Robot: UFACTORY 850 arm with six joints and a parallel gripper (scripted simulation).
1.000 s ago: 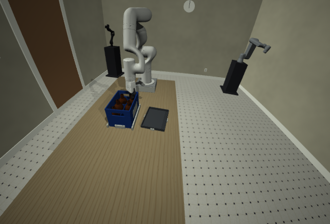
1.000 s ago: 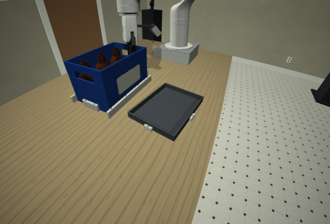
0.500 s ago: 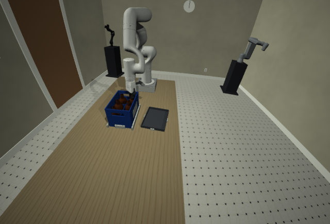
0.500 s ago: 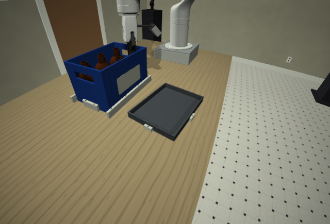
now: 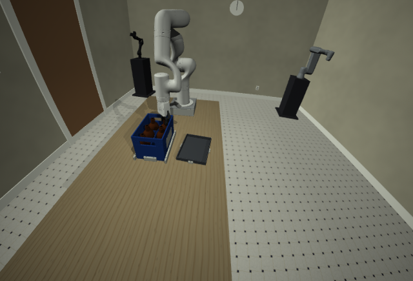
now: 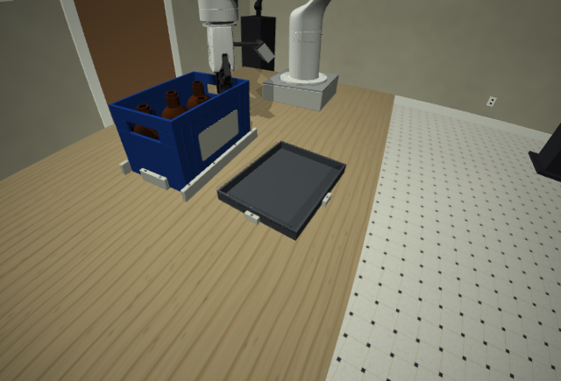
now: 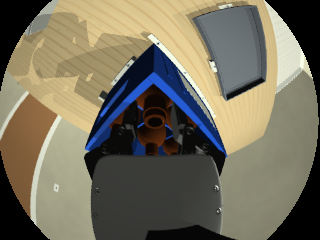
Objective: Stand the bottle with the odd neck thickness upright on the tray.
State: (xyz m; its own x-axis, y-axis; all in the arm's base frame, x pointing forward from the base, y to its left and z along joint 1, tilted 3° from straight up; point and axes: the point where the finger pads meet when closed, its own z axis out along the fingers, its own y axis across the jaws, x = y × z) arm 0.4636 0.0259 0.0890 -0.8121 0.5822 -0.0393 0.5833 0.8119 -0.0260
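Right now the bottle is 9 cm ahead of my hand, 7 cm below it and 1 cm to the left of it. From my hand the other things lie so: dark grey tray: 23 cm to the left, 15 cm below, 6 cm ahead; blue crate: 10 cm ahead, 7 cm below, 3 cm to the right.
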